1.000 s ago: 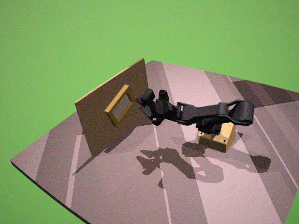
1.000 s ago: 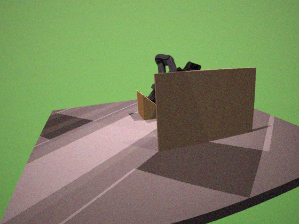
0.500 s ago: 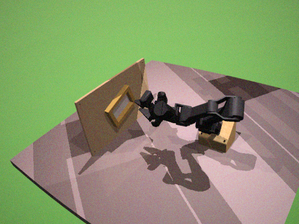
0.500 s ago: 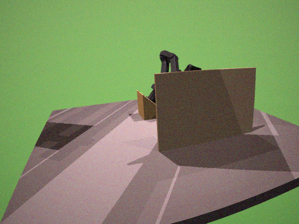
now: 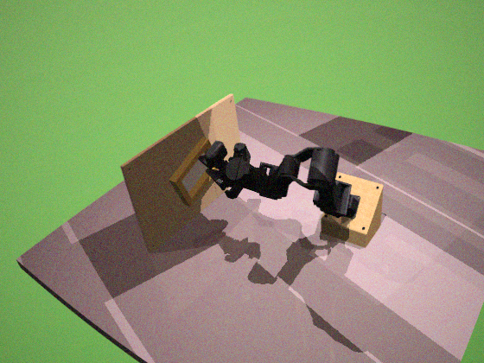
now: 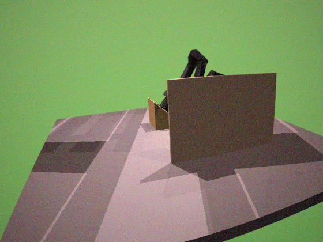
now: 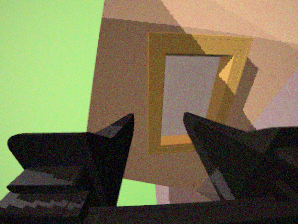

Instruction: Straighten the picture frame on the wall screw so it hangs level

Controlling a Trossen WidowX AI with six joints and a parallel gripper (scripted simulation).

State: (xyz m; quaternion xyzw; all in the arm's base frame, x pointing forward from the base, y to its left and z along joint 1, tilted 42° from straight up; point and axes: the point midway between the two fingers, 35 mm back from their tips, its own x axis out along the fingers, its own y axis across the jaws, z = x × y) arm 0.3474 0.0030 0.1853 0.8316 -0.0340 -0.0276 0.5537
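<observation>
Right now the picture frame is 6 cm ahead of my gripper tip, 5 cm below it and 2 cm to the right of it. The rest, counted from my gripper tip: tan wall panel 7 cm ahead, 5 cm below, 2 cm to the right.
</observation>
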